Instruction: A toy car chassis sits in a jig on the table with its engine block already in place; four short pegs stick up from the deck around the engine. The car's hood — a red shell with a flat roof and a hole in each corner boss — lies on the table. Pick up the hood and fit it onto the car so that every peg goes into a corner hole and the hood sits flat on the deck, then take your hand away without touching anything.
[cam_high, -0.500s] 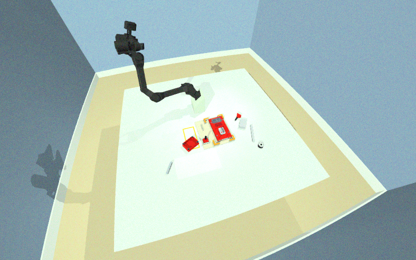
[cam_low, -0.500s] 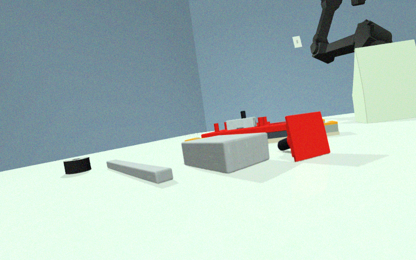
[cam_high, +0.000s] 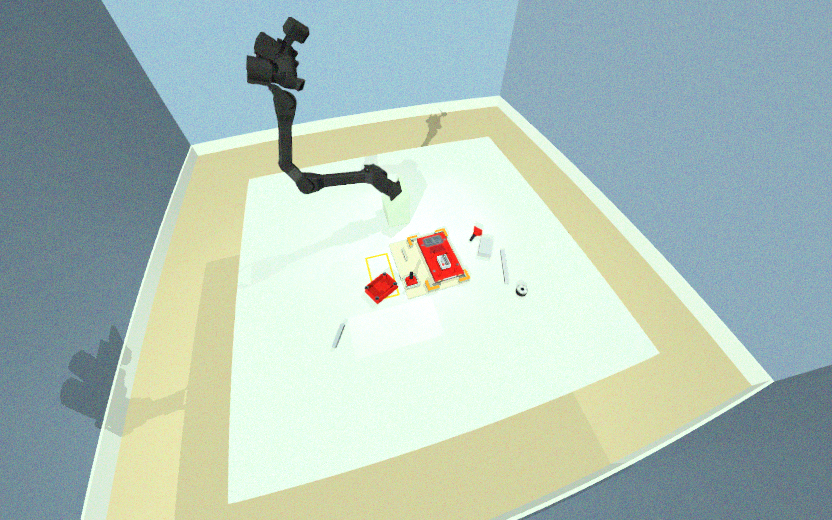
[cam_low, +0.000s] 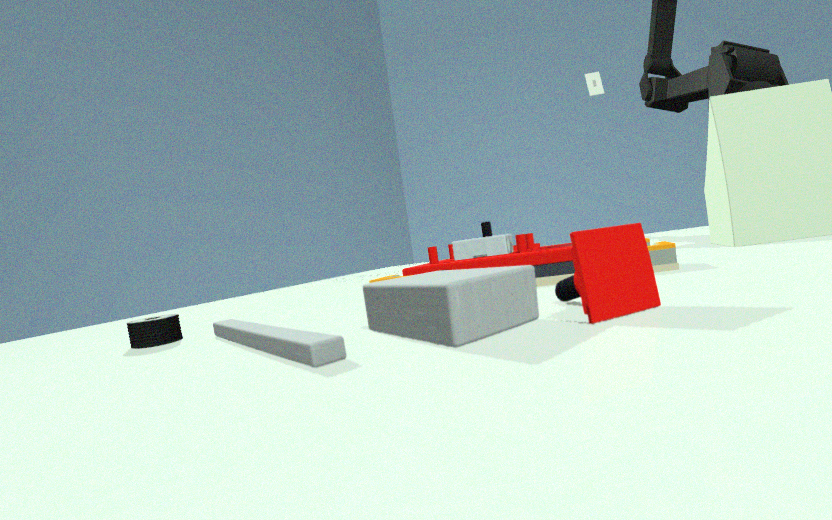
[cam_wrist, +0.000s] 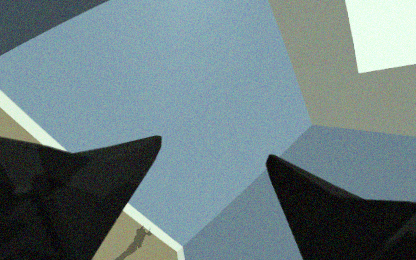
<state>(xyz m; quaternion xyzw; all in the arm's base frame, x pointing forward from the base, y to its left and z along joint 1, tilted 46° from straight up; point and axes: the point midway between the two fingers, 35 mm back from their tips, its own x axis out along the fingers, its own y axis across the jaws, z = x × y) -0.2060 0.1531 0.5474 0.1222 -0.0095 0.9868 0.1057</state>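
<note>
The red hood is 63 cm below my gripper tip, 56 cm ahead of it and 17 cm to the left of it. The rest, counted from my gripper tip: black wheel: 67 cm ahead, 65 cm to the left, 63 cm below; then grey engine block: 61 cm below, 51 cm ahead, 41 cm to the left; then grey bar: 63 cm to the left, 63 cm below, 56 cm ahead.
</note>
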